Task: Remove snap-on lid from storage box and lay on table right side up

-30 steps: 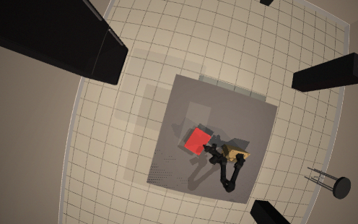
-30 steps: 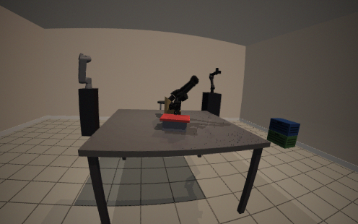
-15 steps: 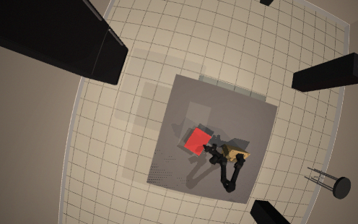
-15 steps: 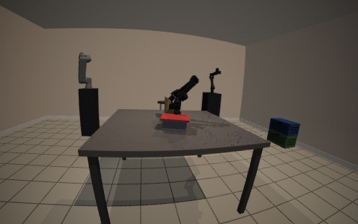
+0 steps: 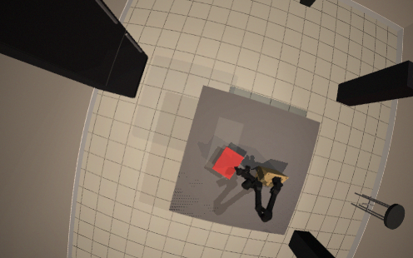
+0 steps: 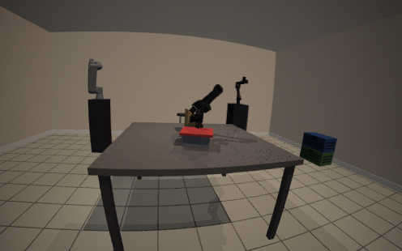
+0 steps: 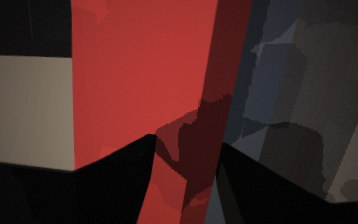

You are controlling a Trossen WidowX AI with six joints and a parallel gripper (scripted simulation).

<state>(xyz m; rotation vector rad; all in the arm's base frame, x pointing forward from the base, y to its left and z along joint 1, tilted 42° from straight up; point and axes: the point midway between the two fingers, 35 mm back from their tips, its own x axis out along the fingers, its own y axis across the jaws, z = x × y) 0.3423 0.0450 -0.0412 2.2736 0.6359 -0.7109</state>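
Right now the red lid is 7 cm ahead of my gripper tip and 2 cm to the right of it. Round my gripper tip: storage box 7 cm ahead, 2 cm to the right, 5 cm below.
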